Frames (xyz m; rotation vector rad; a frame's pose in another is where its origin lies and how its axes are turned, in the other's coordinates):
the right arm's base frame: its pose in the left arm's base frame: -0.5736 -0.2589 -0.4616 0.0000 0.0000 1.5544
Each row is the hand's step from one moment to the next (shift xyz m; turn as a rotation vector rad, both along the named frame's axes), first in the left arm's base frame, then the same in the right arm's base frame.
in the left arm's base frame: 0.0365 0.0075 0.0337 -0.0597 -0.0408 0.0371
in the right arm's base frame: 0.0081 -0.0364 0.0337 -0.0418 0.0590 0.0371
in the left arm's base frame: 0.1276 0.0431 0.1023 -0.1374 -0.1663 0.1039
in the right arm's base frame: 0.0452 -0.1269 0.1023 -0.1685 0.1347 0.1039
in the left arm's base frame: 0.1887 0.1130 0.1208 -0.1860 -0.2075 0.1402
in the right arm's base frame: 0.1161 -0.1868 0.1208 -0.2105 0.1826 0.1402
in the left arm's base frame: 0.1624 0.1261 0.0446 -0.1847 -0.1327 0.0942
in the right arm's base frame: 0.1287 -0.1603 0.0446 -0.1357 0.1825 0.0942
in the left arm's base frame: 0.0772 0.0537 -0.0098 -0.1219 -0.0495 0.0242
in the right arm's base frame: 0.0550 -0.0763 -0.0098 -0.0515 0.1211 0.0242
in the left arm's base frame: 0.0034 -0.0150 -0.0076 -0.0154 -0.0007 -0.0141
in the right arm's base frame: -0.0149 -0.0036 -0.0076 -0.0010 0.0154 -0.0141
